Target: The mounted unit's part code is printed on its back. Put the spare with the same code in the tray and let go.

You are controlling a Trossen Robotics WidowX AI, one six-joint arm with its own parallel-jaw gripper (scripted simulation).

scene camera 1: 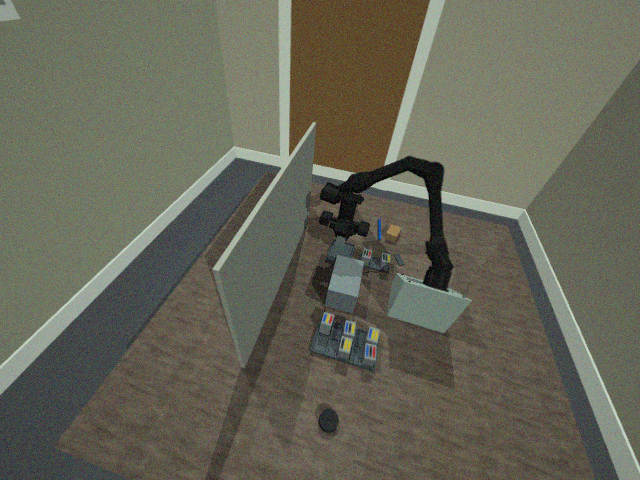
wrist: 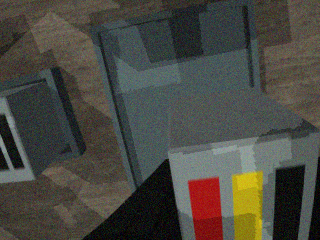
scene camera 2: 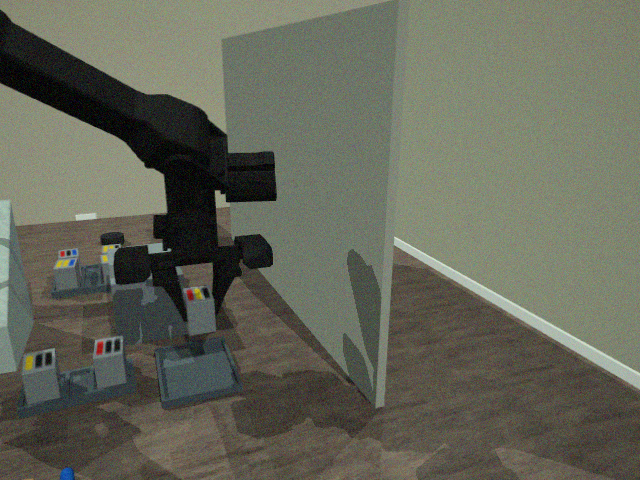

Scene:
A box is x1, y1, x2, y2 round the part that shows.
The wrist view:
gripper: [83, 156, 319, 239]
grey spare block: [167, 88, 319, 239], held by the gripper

